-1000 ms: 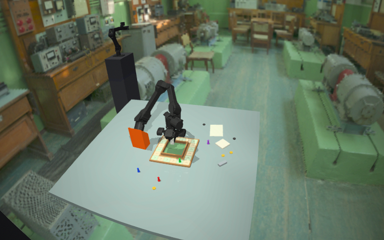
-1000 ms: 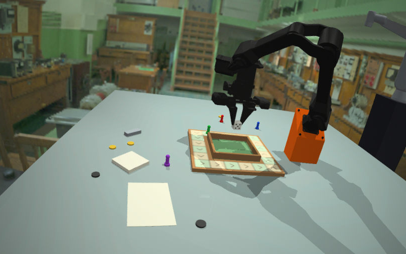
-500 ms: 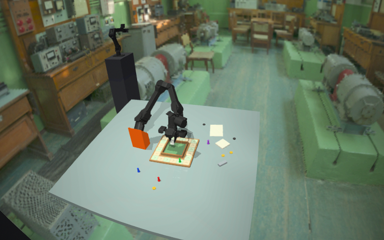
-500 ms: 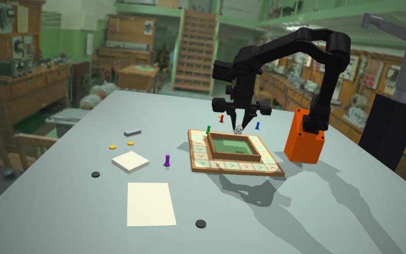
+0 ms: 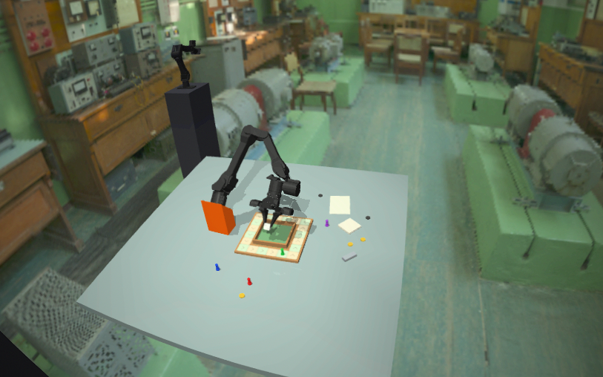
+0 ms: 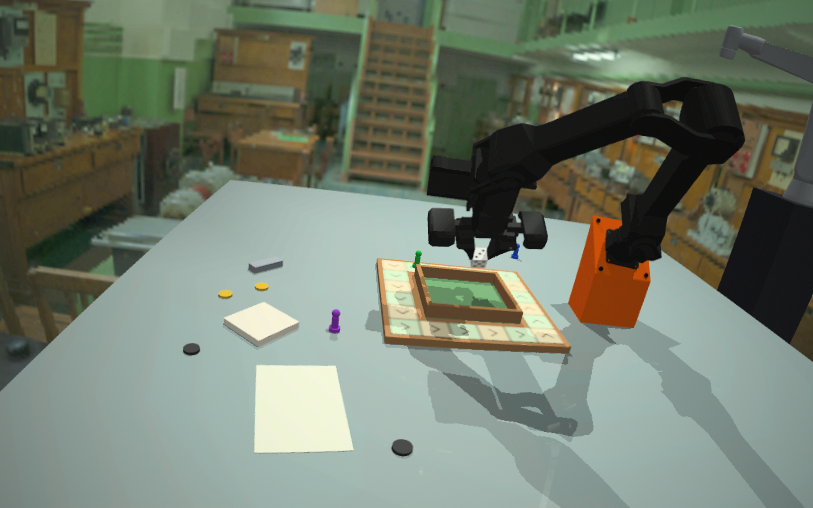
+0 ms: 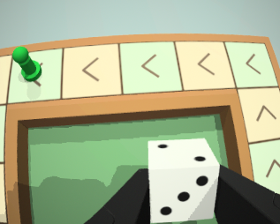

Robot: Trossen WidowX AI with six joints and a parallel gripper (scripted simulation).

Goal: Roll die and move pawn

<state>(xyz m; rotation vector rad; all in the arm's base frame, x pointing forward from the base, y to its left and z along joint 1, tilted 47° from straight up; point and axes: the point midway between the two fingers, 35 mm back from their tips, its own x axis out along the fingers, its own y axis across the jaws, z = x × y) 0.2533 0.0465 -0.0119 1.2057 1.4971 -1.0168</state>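
Right now my gripper tip is 100 mm short of the green pawn, 70 mm to the left of it and 50 mm above it. From my gripper tip the other things lie so: red pawn (40 mm ahead, 260 mm to the right, 60 mm below); white die (right at my gripper tip); purple pawn (210 mm ahead, 180 mm to the left, 60 mm below).
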